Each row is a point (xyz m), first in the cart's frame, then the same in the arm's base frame.
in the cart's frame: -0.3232 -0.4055 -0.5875
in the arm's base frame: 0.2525 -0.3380 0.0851
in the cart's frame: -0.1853 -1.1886 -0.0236
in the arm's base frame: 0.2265 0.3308 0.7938
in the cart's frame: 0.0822 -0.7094 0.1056
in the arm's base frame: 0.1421 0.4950 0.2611
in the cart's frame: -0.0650 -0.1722 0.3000
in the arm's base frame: -0.2723 0.4216 -0.1524
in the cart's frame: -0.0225 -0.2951 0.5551
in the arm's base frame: -0.3773 0.6606 -0.0348
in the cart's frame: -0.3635 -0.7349 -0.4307
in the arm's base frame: 0.2339 -0.1792 0.4155
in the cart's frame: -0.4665 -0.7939 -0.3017
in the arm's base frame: 0.1001 -0.1407 0.5221
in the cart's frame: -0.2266 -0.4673 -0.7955
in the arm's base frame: 0.4784 -0.4114 0.0842
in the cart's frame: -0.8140 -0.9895 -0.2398
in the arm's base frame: -0.0964 -0.2813 0.8453
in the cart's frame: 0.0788 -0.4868 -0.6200
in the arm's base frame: 0.5601 -0.0799 -0.0049
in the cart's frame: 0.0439 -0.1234 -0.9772
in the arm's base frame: 0.6563 -0.4402 -0.3539
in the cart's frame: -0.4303 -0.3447 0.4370
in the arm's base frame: -0.5397 0.3185 0.1636
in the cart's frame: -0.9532 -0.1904 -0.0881
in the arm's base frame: -0.5675 -0.4376 0.1860
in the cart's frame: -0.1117 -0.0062 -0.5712
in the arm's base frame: 0.2376 -0.2746 -0.3623
